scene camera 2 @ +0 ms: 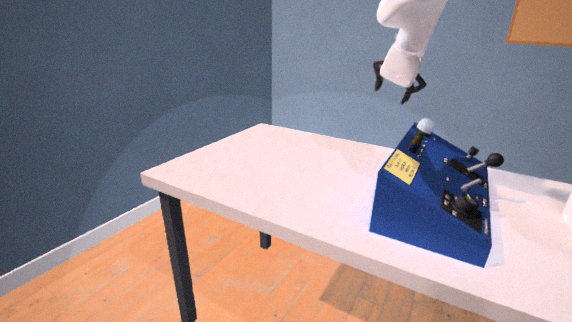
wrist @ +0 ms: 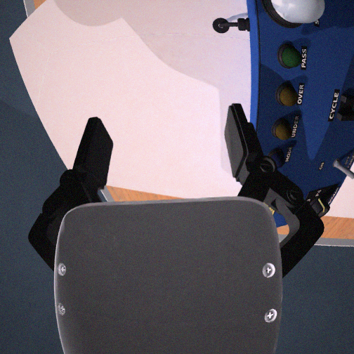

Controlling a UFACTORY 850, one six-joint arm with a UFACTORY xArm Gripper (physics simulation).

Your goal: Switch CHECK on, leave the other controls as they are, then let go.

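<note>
A blue sloped control box (scene camera 2: 400,210) (wrist: 316,115) stands on the table. The label CHECK cannot be read in either view, so I cannot tell which control it names. A silver toggle lever (scene camera 2: 471,184) is on the panel; a silver lever (wrist: 344,169) also shows near an ON label at the wrist view's right edge. A lever with a black ball (scene camera 2: 494,160) and a black rotary knob (scene camera 2: 466,204) are also on the panel. My gripper (scene camera 2: 390,96) (wrist: 164,121) is open and empty, above and to the left of the box in the scene view, touching nothing.
A white dome lamp (scene camera 2: 425,125) (wrist: 299,9) rises from the box's upper end. Green PASS (wrist: 290,56), OVER (wrist: 286,94) and UNDER (wrist: 282,128) lamps line up beside it. A yellow note (scene camera 2: 401,167) is on the slope. The white table (scene camera 2: 260,170) extends left of the box.
</note>
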